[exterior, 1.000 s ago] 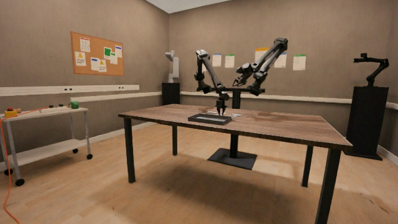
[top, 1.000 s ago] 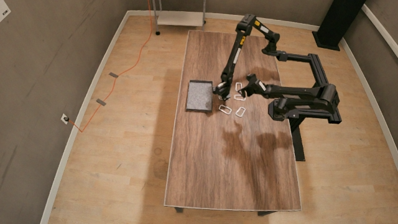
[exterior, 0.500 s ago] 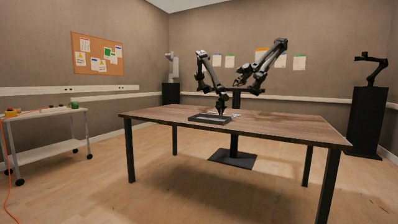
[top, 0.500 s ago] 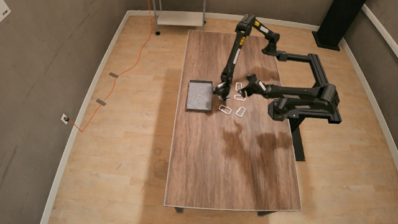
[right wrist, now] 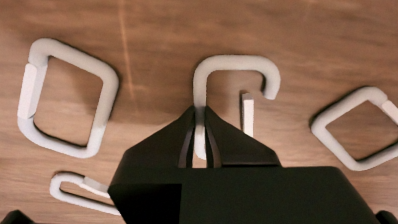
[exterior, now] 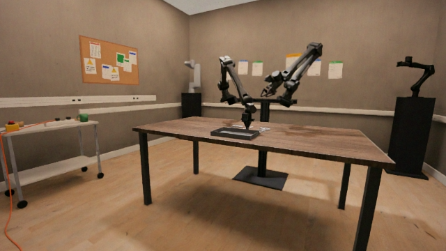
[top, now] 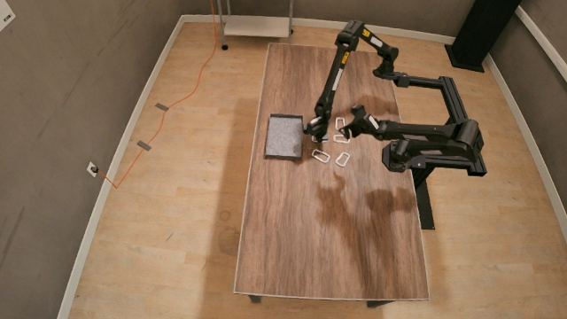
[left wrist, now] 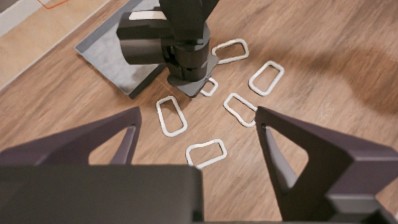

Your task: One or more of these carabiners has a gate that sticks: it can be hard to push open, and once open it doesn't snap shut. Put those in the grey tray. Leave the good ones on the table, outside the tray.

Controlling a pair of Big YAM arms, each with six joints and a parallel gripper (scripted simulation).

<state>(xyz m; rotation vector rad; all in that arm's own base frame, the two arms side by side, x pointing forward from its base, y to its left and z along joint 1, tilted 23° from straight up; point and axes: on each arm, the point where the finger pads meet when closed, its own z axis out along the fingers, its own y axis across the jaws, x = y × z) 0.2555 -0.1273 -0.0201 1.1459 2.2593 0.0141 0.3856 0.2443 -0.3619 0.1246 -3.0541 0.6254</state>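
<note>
The grey tray is 200 mm ahead of my right hand and 10 mm to the right of it.
</note>
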